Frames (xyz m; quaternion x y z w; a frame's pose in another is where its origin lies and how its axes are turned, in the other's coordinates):
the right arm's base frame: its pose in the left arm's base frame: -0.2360 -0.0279 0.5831 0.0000 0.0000 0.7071 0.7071
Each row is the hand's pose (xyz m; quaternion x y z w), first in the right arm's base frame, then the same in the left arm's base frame.
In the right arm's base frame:
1: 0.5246 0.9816 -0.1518 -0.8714 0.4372 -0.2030 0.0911
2: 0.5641 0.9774 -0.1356 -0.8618 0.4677 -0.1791 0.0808
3: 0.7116 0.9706 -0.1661 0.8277 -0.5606 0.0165 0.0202
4: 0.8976 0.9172 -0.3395 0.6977 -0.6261 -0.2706 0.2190
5: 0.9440 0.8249 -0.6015 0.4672 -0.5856 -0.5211 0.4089
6: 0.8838 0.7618 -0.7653 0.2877 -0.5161 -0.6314 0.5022
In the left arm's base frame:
1: -1.2176 0.4967 0.4313 -0.9253 -0.3070 -0.0791 0.2080
2: -1.2134 0.5362 0.4475 -0.9401 -0.2787 -0.0695 0.1838
3: -1.2066 0.6837 0.4170 0.9817 0.1889 0.0260 0.0026
4: -1.1532 0.8697 0.2436 0.9361 0.0506 -0.0365 0.3462
5: -1.0609 0.9161 -0.0184 0.7445 -0.0837 -0.0793 0.6576
6: -0.9978 0.8559 -0.1822 0.5684 -0.1615 -0.0914 0.8016

